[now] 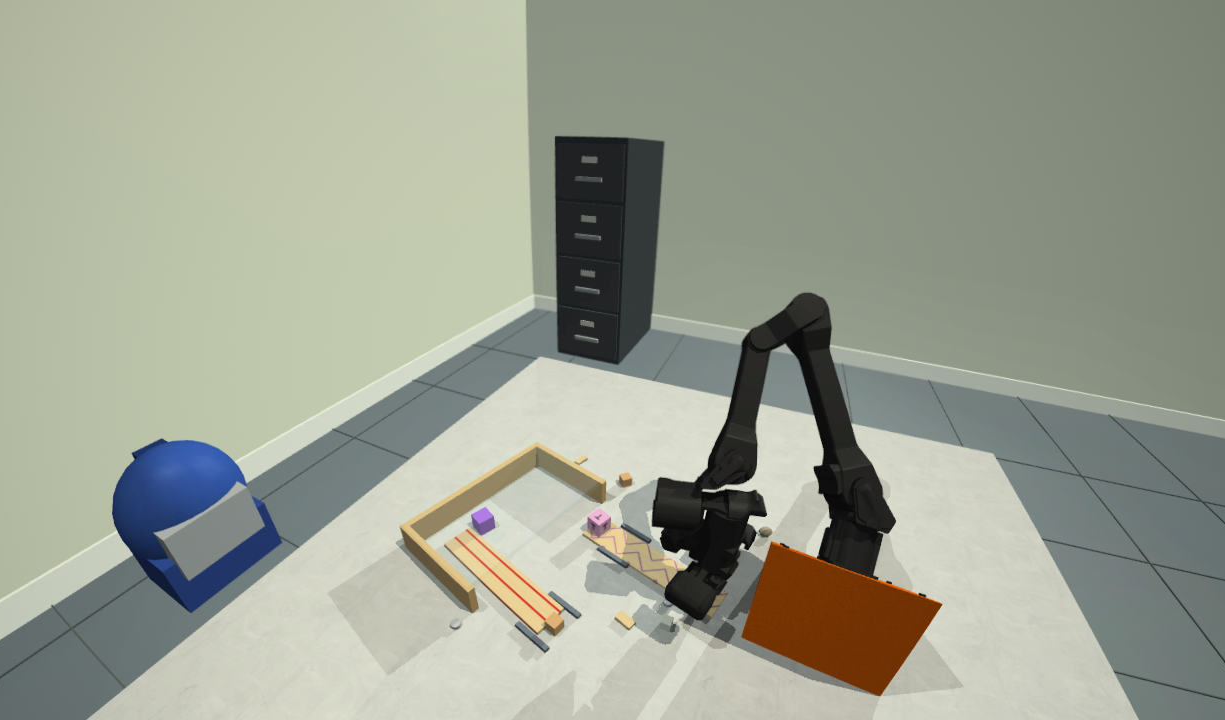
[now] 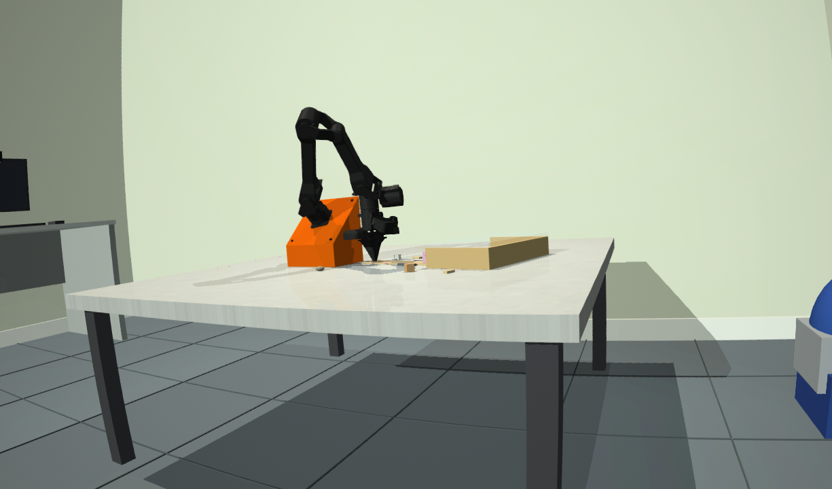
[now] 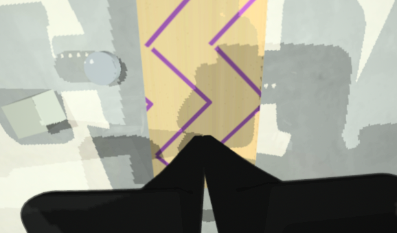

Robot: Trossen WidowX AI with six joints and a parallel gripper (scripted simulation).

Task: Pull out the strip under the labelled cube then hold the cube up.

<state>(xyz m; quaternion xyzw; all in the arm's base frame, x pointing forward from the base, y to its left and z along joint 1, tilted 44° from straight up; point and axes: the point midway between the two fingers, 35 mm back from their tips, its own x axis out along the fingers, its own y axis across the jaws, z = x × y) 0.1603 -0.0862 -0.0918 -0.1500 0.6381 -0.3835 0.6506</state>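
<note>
Now: the zigzag strip 100 mm ahead of my gripper tip and 30 mm to the right of it. Round my gripper tip: labelled cube (210 mm ahead, 70 mm to the right, 20 mm above).
</note>
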